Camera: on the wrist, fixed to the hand. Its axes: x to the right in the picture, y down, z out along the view.
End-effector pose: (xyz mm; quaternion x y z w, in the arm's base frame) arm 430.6 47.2 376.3 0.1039 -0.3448 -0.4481 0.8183
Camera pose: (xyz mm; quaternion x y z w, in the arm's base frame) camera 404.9 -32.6 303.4 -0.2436 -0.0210 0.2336 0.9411
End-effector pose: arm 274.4 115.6 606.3 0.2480 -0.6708 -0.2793 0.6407
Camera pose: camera 318.9 28.0 554.4 -0.3790 -0.4072 0.1832 0.8105
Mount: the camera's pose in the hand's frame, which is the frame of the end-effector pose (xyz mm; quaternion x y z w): 20.6 -98.0 -48.2 -0.2072 0.2224 0.6990 0.6473
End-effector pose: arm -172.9 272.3 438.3 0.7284 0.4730 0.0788 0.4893
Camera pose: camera -249.6 326.1 378.5 0.6832 -0.1105 0.6531 0.3074
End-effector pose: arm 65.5 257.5 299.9 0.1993 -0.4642 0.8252 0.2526
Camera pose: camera 103.6 347.3 353.1 0.4313 0.5546 -0.6589 0.2688
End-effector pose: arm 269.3 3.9 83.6 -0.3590 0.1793 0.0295 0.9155
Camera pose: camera 291.6 -102.4 107.1 -0.3033 0.5645 0.6163 0.4577
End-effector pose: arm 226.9 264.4 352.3 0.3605 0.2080 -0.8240 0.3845
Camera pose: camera 161.9 344.9 311.7 0.4823 0.1389 -0.1413 0.8533
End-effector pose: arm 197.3 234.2 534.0 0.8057 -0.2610 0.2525 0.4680
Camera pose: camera 269.0 314.8 507.4 0.1860 -0.6803 0.6157 0.3514
